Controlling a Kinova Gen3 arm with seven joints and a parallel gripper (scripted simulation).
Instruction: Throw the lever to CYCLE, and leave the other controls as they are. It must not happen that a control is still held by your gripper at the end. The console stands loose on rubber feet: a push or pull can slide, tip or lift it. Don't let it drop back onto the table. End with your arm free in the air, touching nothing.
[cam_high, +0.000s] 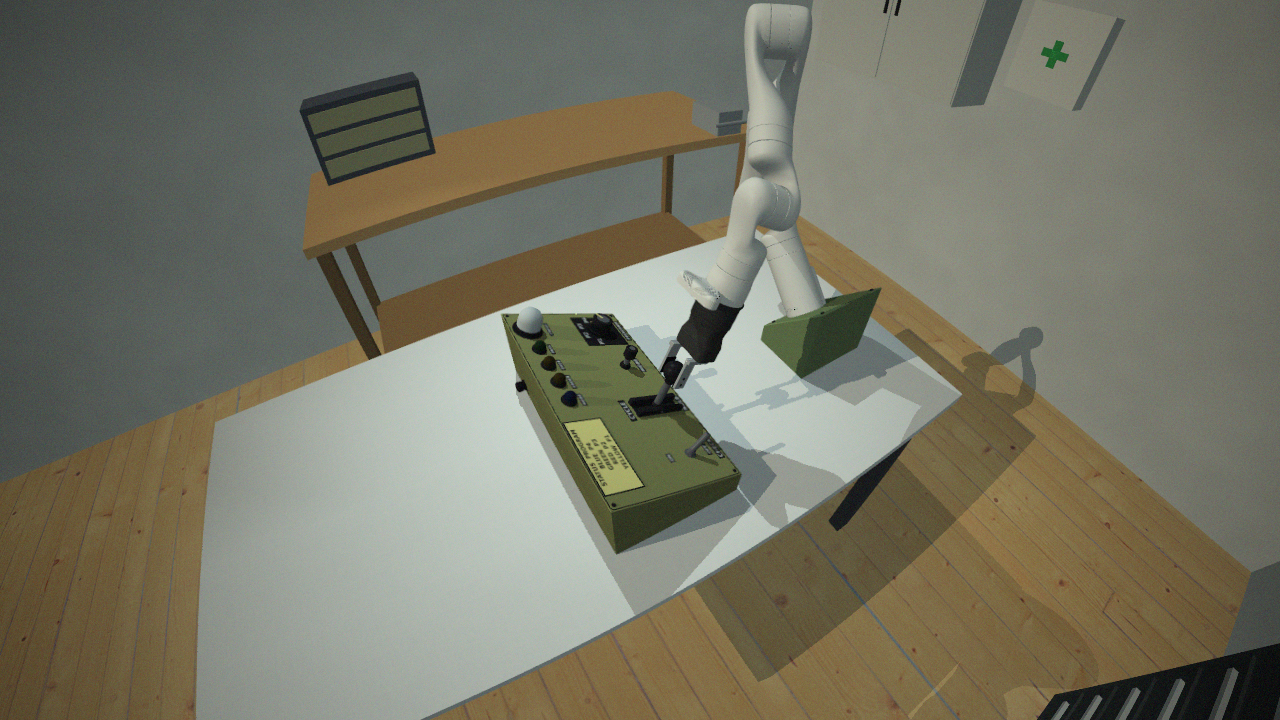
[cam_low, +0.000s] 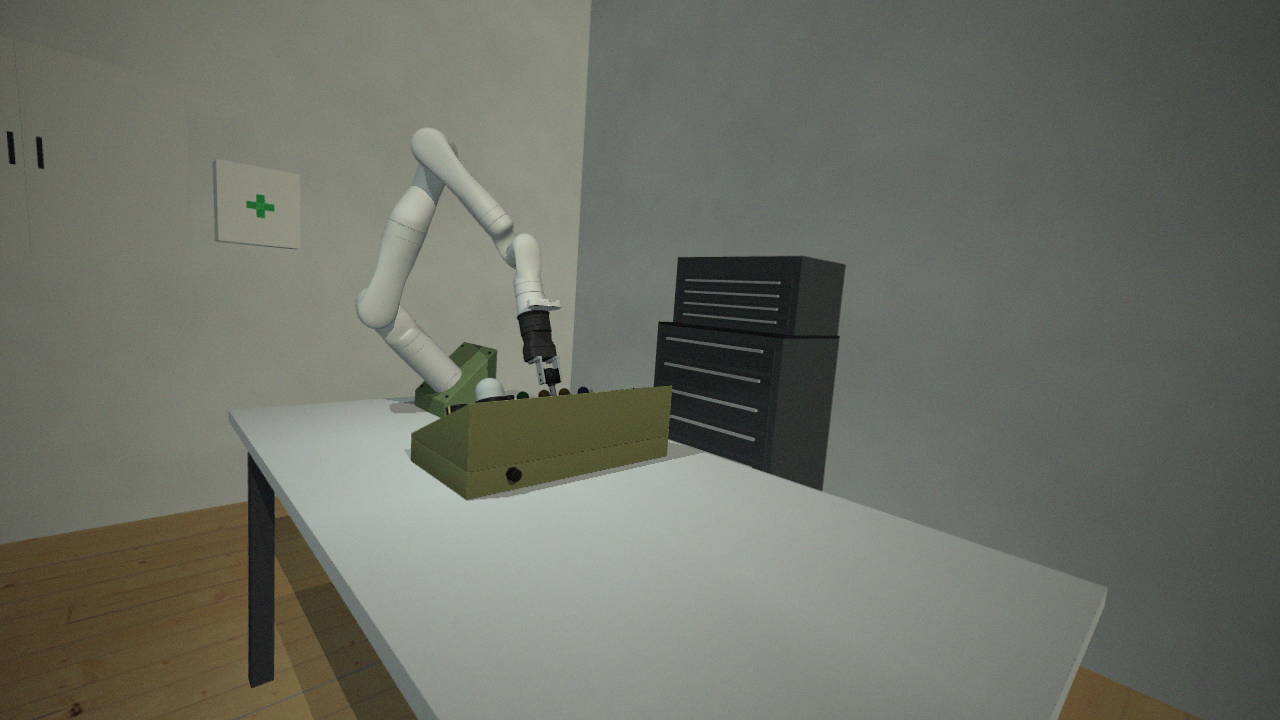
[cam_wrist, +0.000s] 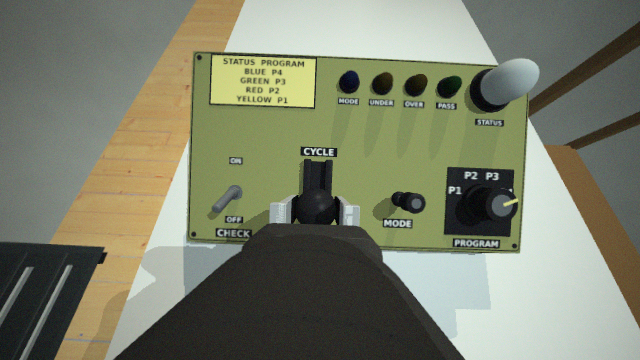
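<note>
My gripper is now 2 cm short of the lever and 4 cm above it. From my hand the other things lie so: check toggle: 3 cm ahead, 12 cm to the left, 6 cm below; then olive console: 7 cm ahead, 7 cm to the right, 7 cm below; then mode button: 2 cm ahead, 12 cm to the right, 5 cm below.
</note>
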